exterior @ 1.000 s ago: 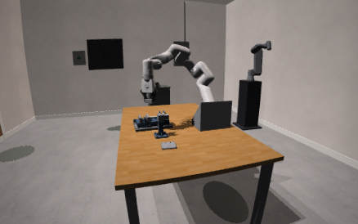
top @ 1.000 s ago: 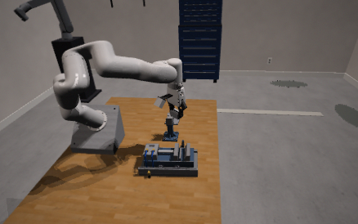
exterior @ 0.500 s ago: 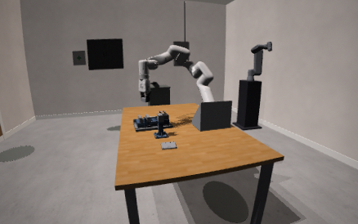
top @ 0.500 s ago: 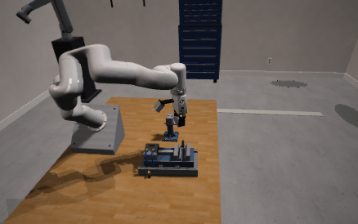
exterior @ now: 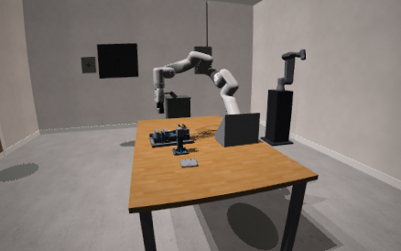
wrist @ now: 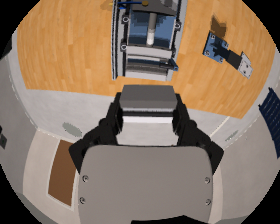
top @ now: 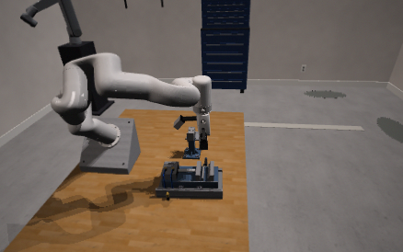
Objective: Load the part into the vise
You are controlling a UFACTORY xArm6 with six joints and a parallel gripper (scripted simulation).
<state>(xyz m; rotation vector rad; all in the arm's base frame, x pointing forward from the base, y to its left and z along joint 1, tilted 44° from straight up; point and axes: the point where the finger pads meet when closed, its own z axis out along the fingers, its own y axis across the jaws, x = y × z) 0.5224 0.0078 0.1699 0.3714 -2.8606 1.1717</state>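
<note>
My hand is 80 mm past the air cylinder rod, 10 mm to the left of it and 170 mm above it. From my hand the other things lie so: part (right at my hand); then air cylinder (160 mm behind, 20 mm to the right, 170 mm below).
</note>
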